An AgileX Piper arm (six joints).
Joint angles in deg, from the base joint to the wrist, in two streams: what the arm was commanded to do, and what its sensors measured. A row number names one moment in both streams.
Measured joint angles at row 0:
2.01, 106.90, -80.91, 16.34, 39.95, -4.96
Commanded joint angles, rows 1 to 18:
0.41, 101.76, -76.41, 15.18, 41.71, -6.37
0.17, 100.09, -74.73, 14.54, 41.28, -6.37
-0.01, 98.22, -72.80, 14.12, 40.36, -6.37
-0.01, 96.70, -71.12, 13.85, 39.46, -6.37
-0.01, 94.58, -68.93, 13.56, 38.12, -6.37
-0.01, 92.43, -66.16, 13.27, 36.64, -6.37
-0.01, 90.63, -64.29, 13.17, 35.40, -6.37
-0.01, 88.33, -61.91, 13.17, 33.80, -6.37
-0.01, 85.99, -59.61, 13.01, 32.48, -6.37
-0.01, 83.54, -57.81, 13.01, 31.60, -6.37
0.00, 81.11, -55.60, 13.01, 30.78, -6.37
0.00, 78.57, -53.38, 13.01, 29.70, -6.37
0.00, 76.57, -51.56, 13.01, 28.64, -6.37
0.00, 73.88, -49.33, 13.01, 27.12, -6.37
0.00, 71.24, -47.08, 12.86, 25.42, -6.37
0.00, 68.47, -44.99, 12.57, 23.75, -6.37
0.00, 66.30, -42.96, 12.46, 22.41, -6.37
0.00, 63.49, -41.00, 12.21, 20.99, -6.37
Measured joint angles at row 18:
0.47, 72.21, -47.68, 13.17, 26.72, -5.75
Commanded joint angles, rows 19 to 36:
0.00, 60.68, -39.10, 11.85, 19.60, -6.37
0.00, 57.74, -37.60, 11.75, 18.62, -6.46
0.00, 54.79, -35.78, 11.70, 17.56, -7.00
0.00, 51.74, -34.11, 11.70, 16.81, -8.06
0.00, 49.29, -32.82, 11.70, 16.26, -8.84
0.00, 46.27, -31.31, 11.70, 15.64, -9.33
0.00, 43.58, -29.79, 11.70, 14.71, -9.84
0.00, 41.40, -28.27, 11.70, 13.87, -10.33
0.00, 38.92, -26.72, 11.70, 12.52, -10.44
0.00, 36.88, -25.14, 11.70, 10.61, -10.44
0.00, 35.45, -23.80, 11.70, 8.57, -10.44
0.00, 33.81, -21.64, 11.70, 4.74, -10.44
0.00, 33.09, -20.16, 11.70, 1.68, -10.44
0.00, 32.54, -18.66, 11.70, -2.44, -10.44
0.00, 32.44, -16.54, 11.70, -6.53, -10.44
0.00, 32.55, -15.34, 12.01, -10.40, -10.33
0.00, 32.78, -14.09, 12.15, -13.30, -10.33
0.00, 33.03, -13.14, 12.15, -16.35, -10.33
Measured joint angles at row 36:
0.35, 33.02, -17.46, 12.07, -3.66, -9.67
